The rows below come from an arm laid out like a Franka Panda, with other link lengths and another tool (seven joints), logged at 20 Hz.
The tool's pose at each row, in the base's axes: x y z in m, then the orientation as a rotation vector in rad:
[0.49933 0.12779 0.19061 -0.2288 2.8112 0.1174]
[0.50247 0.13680 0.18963 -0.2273 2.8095 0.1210]
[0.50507 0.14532 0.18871 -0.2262 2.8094 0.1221]
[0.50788 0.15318 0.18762 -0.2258 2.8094 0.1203]
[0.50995 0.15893 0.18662 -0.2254 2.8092 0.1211]
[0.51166 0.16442 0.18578 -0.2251 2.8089 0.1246]
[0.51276 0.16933 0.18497 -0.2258 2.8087 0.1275]
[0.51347 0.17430 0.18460 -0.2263 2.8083 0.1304]
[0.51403 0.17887 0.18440 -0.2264 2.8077 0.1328]
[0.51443 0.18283 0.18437 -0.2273 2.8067 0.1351]
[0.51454 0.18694 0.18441 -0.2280 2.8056 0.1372]
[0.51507 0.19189 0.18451 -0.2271 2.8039 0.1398]
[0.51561 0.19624 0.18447 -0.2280 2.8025 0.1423]
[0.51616 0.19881 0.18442 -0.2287 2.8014 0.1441]
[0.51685 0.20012 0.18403 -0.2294 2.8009 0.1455]
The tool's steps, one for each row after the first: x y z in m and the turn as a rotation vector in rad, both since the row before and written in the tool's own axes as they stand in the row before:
[-0.00393 0.00827 0.00284 -0.0022 -0.0019 0.0013]
[-0.00336 0.00789 0.00259 -0.0006 -0.0002 0.0009]
[-0.00340 0.00719 0.00275 0.0013 0.0000 0.0001]
[-0.00243 0.00525 0.00220 -0.0005 -0.0003 0.0003]
[-0.00211 0.00506 0.00192 -0.0024 -0.0004 0.0006]
[-0.00146 0.00460 0.00165 -0.0021 -0.0002 -0.0002]
[-0.00125 0.00474 0.00113 -0.0020 -0.0004 -0.0001]
[-0.00110 0.00439 0.00089 -0.0016 -0.0006 0.0001]
[-0.00092 0.00382 0.00061 -0.0017 -0.0009 -0.0005]
[-0.00070 0.00402 0.00048 -0.0015 -0.0010 -0.0003]
[-0.00123 0.00478 0.00066 -0.0016 -0.0018 0.0007]
[-0.00110 0.00418 0.00074 -0.0018 -0.0013 -0.0005]
[-0.00086 0.00243 0.00054 -0.0013 -0.0010 -0.0004]
[-0.00070 0.00114 0.00075 -0.0010 -0.0004 -0.0004]

